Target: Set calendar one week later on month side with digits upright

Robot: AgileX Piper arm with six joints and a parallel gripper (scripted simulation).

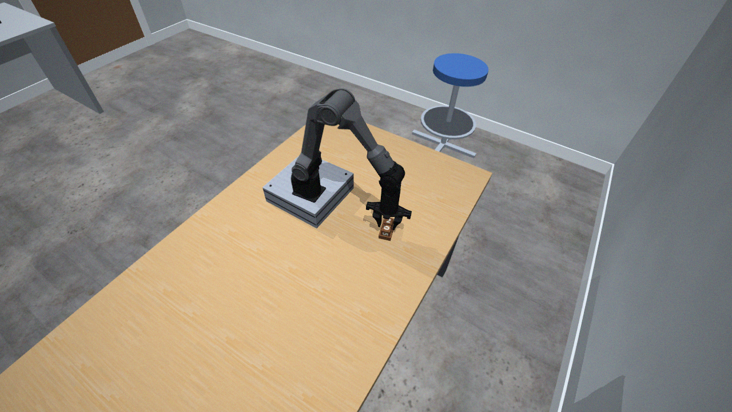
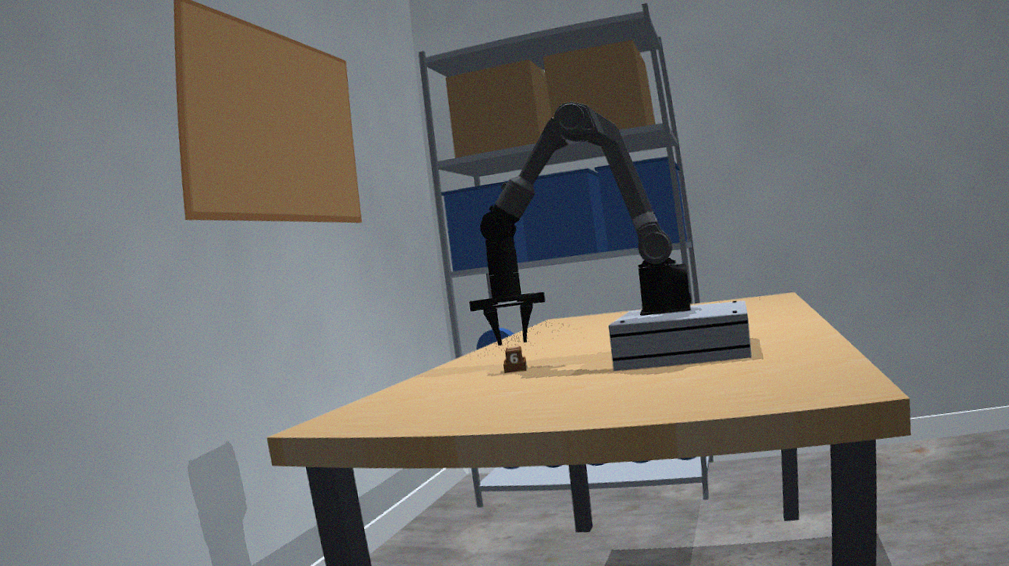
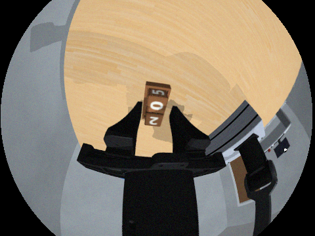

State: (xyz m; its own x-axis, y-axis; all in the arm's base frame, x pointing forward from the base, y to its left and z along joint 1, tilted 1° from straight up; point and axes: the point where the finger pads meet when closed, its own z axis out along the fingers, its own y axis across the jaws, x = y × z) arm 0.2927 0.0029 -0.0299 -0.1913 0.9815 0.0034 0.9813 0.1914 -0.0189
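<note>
The brown digit cube is 3 cm below my hand. Also, from my hand: brown tray (4 cm below, 2 cm to the left).
</note>
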